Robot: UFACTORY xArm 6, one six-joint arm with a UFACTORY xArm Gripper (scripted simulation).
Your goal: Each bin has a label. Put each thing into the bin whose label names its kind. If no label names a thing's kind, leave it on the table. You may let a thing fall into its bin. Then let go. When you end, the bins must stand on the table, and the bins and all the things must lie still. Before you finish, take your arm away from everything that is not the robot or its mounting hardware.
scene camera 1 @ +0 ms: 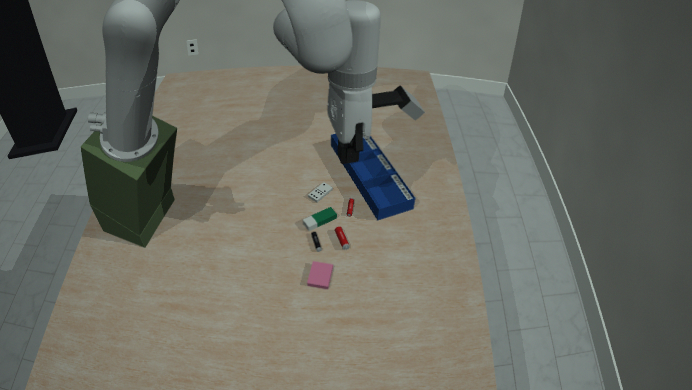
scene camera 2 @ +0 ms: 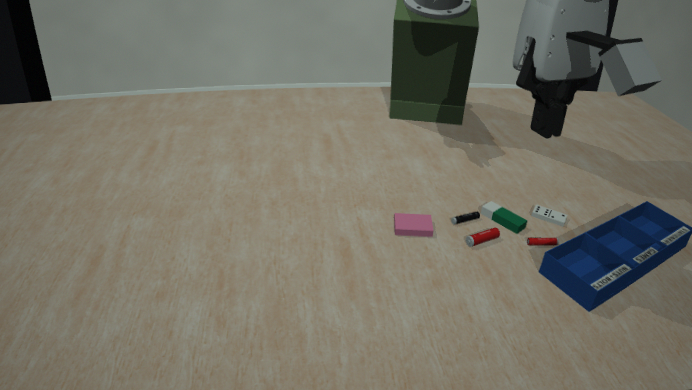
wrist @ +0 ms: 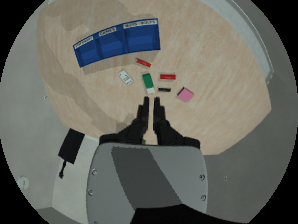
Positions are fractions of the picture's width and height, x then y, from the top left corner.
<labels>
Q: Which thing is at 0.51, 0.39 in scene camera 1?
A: The gripper.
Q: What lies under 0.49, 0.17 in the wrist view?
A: A blue bin.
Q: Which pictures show the gripper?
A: Scene camera 1, scene camera 2 and the wrist view: all of them.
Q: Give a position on a blue bin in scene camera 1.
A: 0.54, 0.42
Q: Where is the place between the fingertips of the gripper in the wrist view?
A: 0.51, 0.47
</labels>
